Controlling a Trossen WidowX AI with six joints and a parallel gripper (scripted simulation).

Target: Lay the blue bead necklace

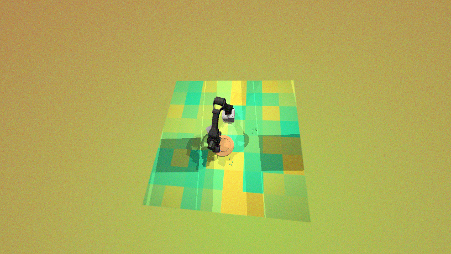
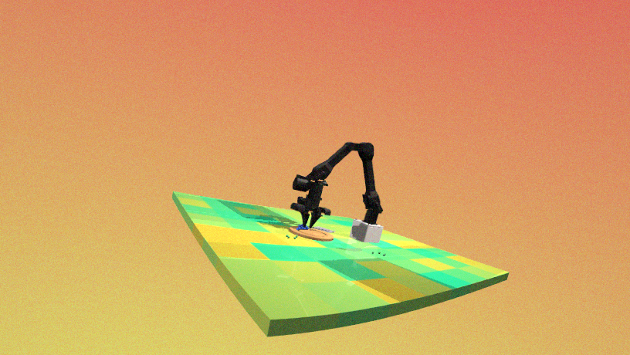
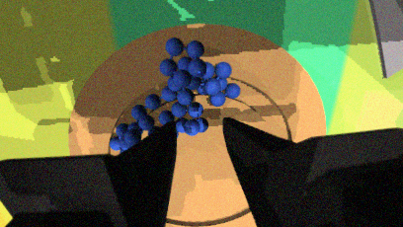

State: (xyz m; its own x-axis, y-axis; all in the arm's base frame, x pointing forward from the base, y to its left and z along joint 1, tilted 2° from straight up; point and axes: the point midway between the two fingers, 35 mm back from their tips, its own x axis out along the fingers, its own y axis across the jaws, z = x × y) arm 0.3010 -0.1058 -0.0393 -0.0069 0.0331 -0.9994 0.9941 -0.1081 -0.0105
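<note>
The round bead board is 40 mm to the left of my gripper tip and 10 mm below it. From my gripper tip the other things lie so: flat grey piece 170 mm behind, 70 mm to the right, 20 mm below.
</note>
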